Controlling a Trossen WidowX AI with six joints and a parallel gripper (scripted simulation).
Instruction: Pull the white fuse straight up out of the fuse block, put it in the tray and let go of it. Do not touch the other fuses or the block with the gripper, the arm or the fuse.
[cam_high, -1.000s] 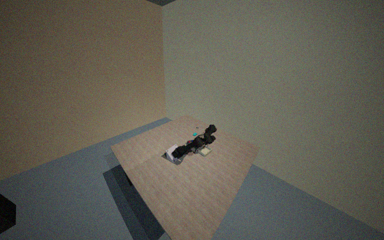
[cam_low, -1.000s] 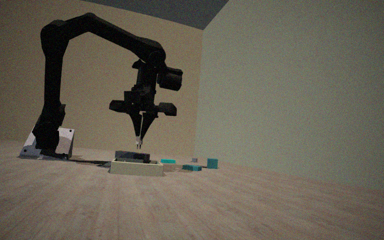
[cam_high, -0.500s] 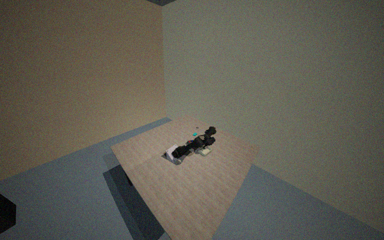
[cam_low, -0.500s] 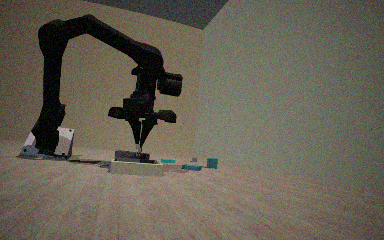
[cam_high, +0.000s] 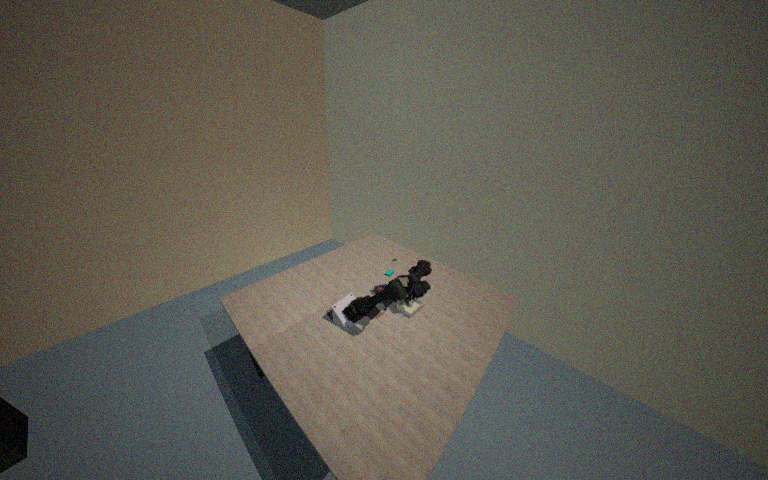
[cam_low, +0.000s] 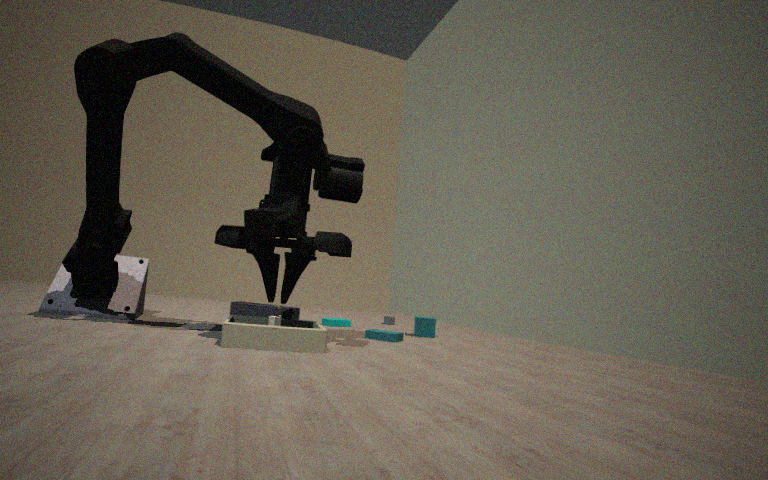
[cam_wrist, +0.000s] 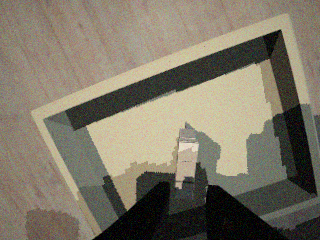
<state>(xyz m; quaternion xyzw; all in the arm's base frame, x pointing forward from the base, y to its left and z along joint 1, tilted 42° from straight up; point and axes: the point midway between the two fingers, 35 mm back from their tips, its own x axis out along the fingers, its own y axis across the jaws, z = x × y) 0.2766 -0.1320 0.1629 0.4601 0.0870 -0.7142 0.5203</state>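
Now: the white fuse 2 cm below my gripper tip. From my gripper tip the other things lie so: cream tray: 5 cm below; then purple fuse: 17 cm to the left, 6 cm ahead, 3 cm below; then yellow fuse: 18 cm to the left, 4 cm ahead, 3 cm below.
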